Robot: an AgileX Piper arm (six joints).
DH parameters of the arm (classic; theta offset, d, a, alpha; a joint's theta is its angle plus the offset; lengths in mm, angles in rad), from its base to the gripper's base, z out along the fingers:
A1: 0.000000 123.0 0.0 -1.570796
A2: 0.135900 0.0 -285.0 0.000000
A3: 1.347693 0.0 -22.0 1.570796
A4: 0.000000 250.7 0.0 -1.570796
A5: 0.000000 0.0 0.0 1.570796
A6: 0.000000 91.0 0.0 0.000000
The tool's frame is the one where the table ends.
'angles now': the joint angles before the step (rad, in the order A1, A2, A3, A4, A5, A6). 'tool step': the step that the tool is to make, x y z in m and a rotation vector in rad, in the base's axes. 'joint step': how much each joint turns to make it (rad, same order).
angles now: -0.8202 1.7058 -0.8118 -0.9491 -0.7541 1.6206
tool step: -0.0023 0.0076 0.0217 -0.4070 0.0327 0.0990
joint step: 0.0097 -0.0655 0.0001 -0.0066 -0.0009 -0.3735
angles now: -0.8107 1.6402 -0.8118 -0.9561 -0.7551 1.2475
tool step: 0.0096 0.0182 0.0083 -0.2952 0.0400 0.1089
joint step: 0.0619 -0.0279 -0.0001 -0.0001 0.0131 -0.2855
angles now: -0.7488 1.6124 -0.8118 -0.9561 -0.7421 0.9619
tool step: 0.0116 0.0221 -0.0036 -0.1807 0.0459 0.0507
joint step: 0.0934 -0.0099 0.0215 0.0878 0.0558 -0.2458
